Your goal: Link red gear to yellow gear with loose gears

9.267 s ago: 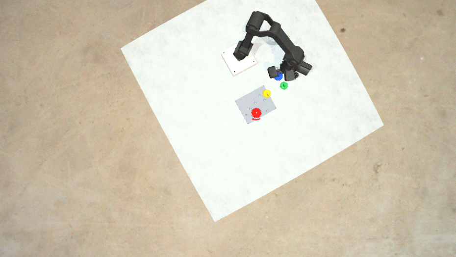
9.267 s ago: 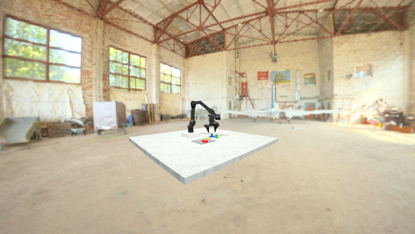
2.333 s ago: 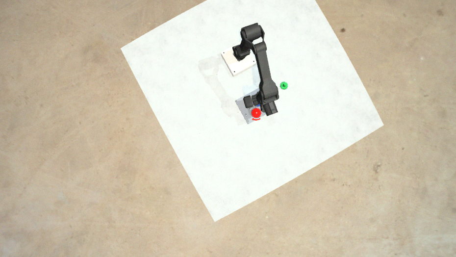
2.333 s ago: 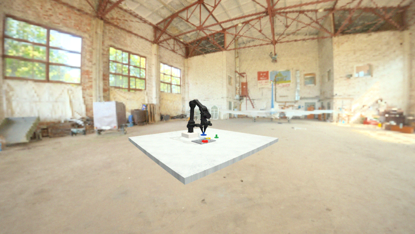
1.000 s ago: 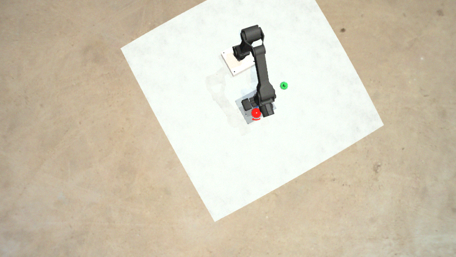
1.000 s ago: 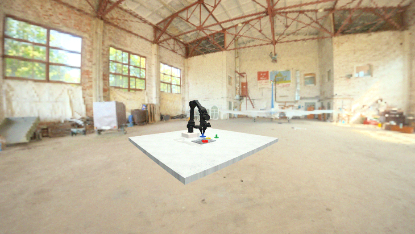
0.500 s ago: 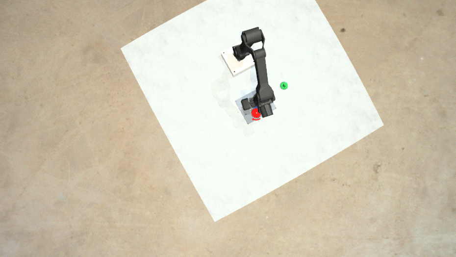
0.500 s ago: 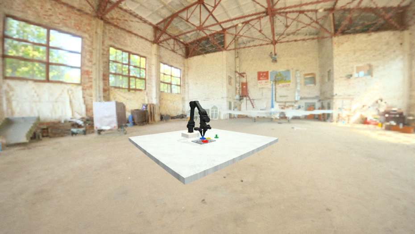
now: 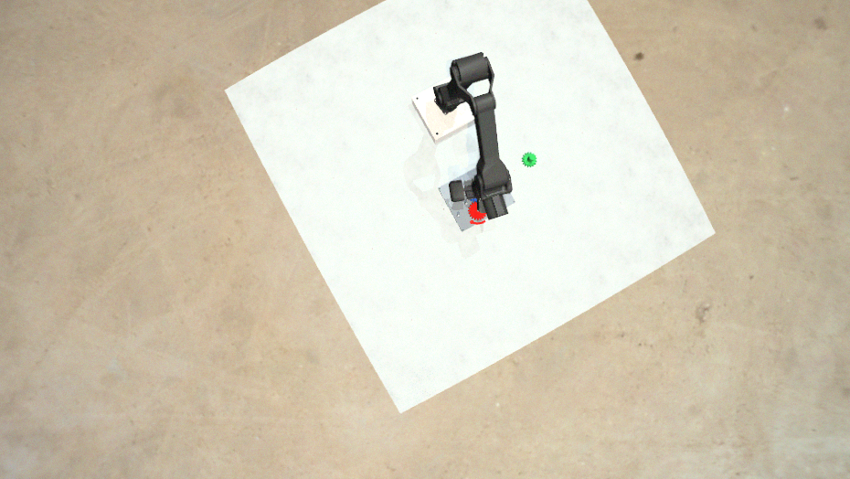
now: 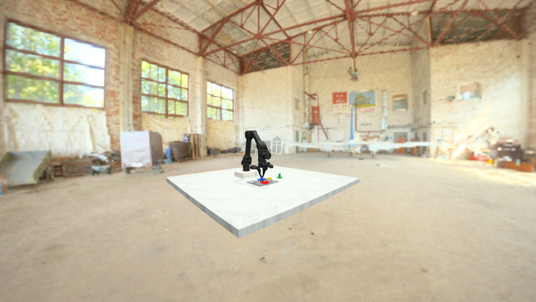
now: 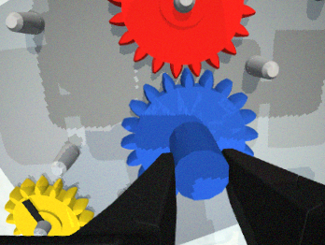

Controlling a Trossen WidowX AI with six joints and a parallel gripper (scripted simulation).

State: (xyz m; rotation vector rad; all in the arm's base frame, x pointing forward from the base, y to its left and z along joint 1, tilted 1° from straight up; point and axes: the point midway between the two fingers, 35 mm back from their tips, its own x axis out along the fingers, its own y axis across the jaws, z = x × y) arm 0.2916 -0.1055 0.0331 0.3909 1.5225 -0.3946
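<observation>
My gripper tip is now 20 mm short of the small green gear, 220 mm to the right of it and 30 mm above it. From my gripper tip the other things lie so: red gear 50 mm ahead, 30 mm to the right, 30 mm below; then large blue gear 10 mm below.
</observation>
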